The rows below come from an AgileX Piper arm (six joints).
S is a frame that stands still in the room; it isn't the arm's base.
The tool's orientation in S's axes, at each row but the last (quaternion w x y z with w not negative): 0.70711 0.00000 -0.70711 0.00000; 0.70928 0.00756 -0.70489 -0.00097; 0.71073 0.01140 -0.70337 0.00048; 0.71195 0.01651 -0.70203 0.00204; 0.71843 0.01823 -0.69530 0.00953; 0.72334 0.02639 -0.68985 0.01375; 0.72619 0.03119 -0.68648 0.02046
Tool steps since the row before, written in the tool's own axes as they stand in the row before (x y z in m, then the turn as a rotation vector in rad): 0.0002 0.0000 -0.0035 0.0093 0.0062 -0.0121; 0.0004 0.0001 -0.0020 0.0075 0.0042 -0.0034; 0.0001 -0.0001 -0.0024 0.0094 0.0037 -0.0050; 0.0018 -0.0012 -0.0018 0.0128 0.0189 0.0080; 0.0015 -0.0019 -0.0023 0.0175 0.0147 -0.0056; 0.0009 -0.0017 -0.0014 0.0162 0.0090 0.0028; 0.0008 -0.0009 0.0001 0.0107 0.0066 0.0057
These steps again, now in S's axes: 0.0035 0.0000 0.0002 0.0121 0.0062 0.0093; 0.0020 0.0001 0.0004 0.0034 0.0041 0.0075; 0.0024 -0.0001 0.0001 0.0050 0.0036 0.0094; 0.0019 -0.0012 0.0017 -0.0083 0.0184 0.0133; 0.0024 -0.0018 0.0014 0.0056 0.0147 0.0175; 0.0015 -0.0016 0.0008 -0.0025 0.0086 0.0165; 0.0000 -0.0009 0.0008 -0.0055 0.0060 0.0111
